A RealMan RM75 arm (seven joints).
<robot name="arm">
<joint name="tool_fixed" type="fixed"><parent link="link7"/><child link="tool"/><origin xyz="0 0 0" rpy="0 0 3.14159"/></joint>
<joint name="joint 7" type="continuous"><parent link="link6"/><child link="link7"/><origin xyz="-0.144 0 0" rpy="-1.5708 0 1.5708"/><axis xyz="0 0 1"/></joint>
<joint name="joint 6" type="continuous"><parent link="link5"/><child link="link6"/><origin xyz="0 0 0" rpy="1.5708 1.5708 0"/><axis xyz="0 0 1"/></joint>
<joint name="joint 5" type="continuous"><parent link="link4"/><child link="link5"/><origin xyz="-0.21 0 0" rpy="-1.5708 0 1.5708"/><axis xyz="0 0 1"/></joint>
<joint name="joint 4" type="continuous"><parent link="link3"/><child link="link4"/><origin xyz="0 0 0" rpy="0 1.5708 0"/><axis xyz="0 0 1"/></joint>
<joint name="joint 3" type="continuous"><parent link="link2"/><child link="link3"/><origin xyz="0 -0.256 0" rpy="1.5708 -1.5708 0"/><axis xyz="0 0 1"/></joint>
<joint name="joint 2" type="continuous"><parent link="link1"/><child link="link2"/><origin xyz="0 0 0" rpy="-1.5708 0 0"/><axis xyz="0 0 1"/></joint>
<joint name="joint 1" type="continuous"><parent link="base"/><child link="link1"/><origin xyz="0 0 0.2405" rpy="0 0 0"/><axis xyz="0 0 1"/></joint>
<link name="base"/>
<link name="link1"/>
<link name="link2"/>
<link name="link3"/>
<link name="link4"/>
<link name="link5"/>
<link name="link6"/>
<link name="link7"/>
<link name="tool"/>
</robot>
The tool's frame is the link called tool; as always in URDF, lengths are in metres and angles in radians. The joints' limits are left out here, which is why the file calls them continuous.
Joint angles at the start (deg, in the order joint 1, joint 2, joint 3, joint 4, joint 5, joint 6, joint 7): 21.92 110.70 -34.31 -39.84 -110.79 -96.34 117.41
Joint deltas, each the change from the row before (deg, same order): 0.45 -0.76 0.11 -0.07 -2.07 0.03 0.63; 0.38 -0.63 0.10 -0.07 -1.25 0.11 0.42; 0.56 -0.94 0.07 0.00 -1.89 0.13 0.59; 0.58 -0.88 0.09 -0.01 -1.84 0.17 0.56; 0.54 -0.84 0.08 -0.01 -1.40 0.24 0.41; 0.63 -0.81 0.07 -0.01 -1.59 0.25 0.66; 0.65 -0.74 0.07 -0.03 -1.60 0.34 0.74; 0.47 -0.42 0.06 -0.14 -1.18 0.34 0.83; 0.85 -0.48 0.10 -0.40 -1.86 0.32 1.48; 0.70 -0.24 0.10 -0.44 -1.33 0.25 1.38; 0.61 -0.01 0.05 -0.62 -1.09 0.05 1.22
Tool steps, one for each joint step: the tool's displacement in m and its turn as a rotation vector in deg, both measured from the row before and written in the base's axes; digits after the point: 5 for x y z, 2 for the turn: 0.00307 0.00095 0.00303 -1.23 -1.83 -0.56; 0.00188 0.00158 0.00338 -0.56 -1.30 -0.33; 0.00287 0.00202 0.00469 -0.95 -1.93 -0.51; 0.00258 0.00222 0.00464 -0.83 -1.88 -0.50; 0.00197 0.00264 0.00505 -0.43 -1.66 -0.34; 0.00173 0.00290 0.00477 -0.58 -1.67 -0.55; 0.00156 0.00313 0.00453 -0.50 -1.65 -0.64; 0.00092 0.00249 0.00294 -0.30 -1.11 -0.72; -0.00011 0.00428 0.00385 -0.57 -1.54 -1.03; -0.00098 0.00380 0.00265 -0.31 -1.00 -0.88; -0.00196 0.00324 0.00144 -0.32 -0.73 -0.59
